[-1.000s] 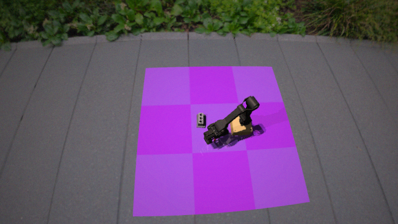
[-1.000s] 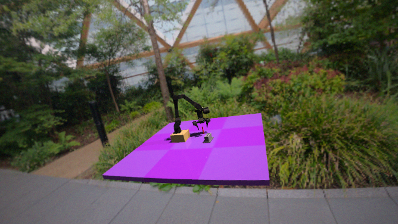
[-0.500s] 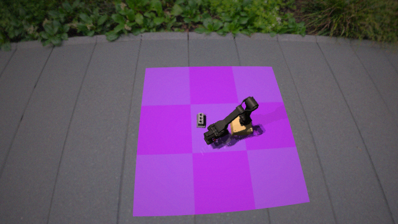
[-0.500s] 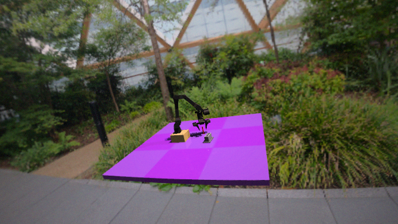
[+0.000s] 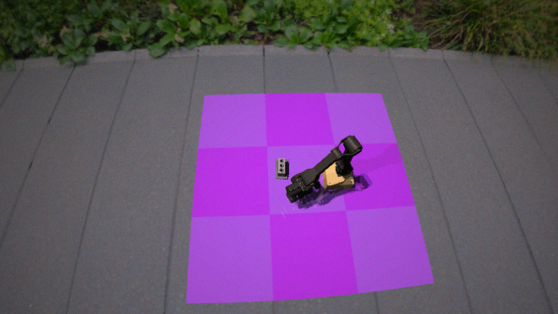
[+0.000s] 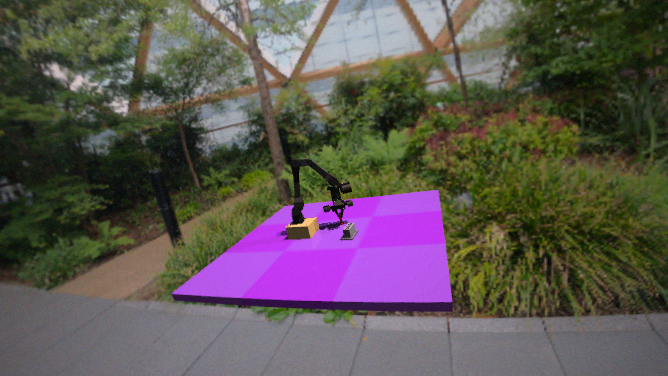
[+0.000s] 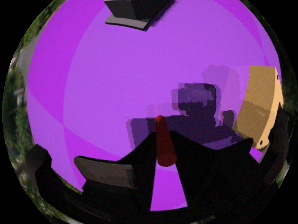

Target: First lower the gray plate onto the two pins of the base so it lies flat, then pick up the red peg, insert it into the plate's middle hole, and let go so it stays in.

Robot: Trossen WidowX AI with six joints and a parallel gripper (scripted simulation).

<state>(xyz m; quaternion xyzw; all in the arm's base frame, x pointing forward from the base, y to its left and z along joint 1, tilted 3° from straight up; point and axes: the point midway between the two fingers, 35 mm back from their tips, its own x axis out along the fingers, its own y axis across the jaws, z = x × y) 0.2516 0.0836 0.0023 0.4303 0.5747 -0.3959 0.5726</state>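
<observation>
My gripper tip is 190 mm to the left of the gray plate and 80 mm short of it. From my gripper tip the other things lie so: red peg (right at my gripper tip).
</observation>
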